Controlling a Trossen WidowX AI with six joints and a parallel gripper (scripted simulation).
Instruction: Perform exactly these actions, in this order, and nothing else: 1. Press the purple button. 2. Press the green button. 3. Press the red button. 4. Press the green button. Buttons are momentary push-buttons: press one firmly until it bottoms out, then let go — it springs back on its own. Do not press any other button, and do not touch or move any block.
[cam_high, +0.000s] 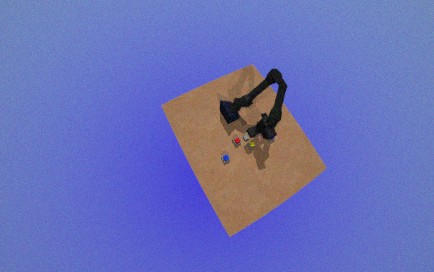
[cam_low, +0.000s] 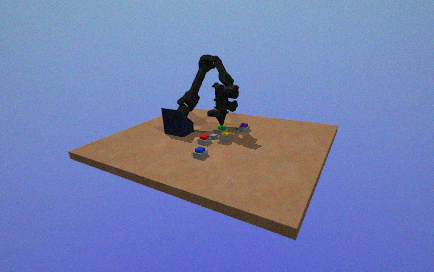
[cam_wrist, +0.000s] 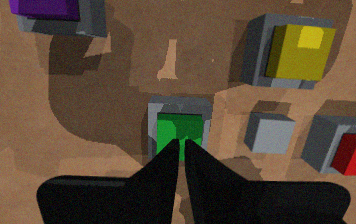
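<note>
My gripper tip is 1 cm above the green button. From my gripper tip the other things lie so: yellow button (7 cm to the right, 7 cm ahead, 1 cm below); then small grey block (8 cm to the right, 4 cm below); then purple button (9 cm to the left, 8 cm ahead, 1 cm below).
</note>
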